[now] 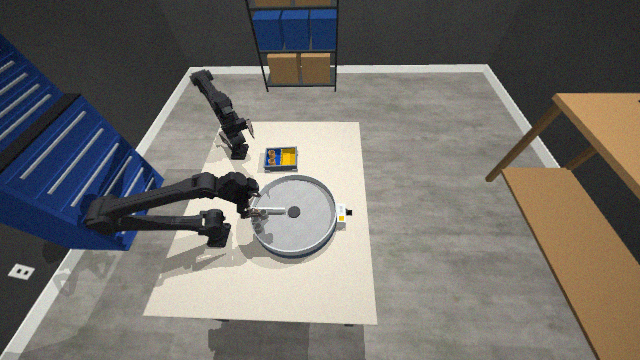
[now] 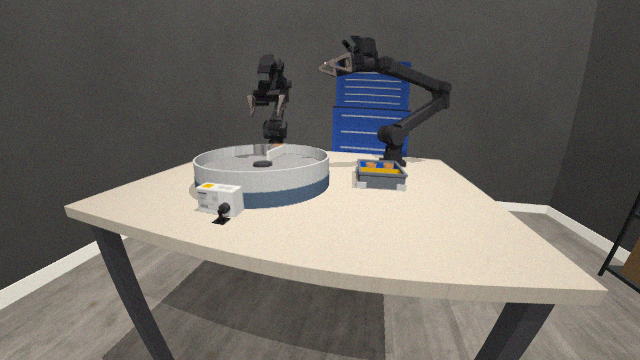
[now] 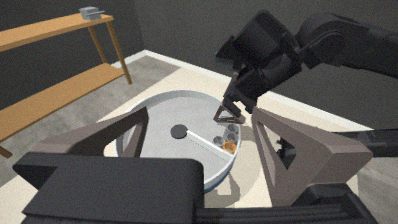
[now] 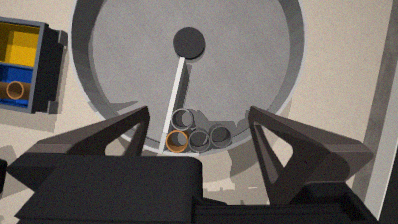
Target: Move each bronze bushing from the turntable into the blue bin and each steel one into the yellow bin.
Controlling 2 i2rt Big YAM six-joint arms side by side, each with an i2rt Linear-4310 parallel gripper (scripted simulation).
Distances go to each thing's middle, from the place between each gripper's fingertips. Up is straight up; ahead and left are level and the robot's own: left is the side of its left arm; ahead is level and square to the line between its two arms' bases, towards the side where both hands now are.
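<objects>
Grey bin tray (image 2: 377, 180), measured from my right hand: 180 mm below, 30 mm ahead, 410 mm to the left.
The same grey bin tray, measured from my left hand: 360 mm below, 200 mm to the left, 90 mm ahead.
</objects>
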